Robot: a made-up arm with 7 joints.
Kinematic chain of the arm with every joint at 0, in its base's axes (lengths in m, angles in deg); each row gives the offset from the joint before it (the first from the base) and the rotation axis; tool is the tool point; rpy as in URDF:
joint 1: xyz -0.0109 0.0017 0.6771 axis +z
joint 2: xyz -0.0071 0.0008 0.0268 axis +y
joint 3: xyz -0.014 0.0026 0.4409 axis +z
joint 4: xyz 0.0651 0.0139 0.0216 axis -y
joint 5: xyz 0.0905 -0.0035 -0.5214 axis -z
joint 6: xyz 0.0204 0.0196 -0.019 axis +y
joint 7: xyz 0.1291 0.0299 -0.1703 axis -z
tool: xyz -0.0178 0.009 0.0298 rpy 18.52 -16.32 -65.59
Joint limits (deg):
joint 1: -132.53..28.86
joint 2: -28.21..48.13
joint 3: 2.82..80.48
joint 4: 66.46..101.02
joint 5: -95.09..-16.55
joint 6: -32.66..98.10
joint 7: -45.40..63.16
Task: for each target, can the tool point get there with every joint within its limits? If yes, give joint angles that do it. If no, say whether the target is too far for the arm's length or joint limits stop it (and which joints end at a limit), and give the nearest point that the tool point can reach.
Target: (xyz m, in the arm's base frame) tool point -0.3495 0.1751 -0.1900
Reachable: no: joint limits stop it (at a limit: joint 1, joint 2, joint 3, joint 4, joint 6, joint 7) | nearest point -0.3969 -0.3727 0.3439 | short by 0.766 m
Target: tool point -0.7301 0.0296 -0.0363
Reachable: no: joint limits stop it (at a limit: joint 1, joint 2, joint 3, joint 4, joint 6, joint 7) | nearest point -0.4780 -0.3773 0.3604 | short by 0.622 m
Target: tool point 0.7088 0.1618 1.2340
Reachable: yes | joints -56.15 1.36 67.56 98.31 -33.90 79.67 4.18
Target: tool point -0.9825 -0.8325 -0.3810
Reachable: no: too far | nearest point -0.5175 -0.5820 0.3693 | short by 0.918 m
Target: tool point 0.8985 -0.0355 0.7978
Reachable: yes | joints -33.61 31.85 27.84 78.73 -26.10 6.05 17.01
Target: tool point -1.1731 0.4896 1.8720
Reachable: no: too far | nearest point -0.7060 0.3917 1.4129 | short by 0.662 m
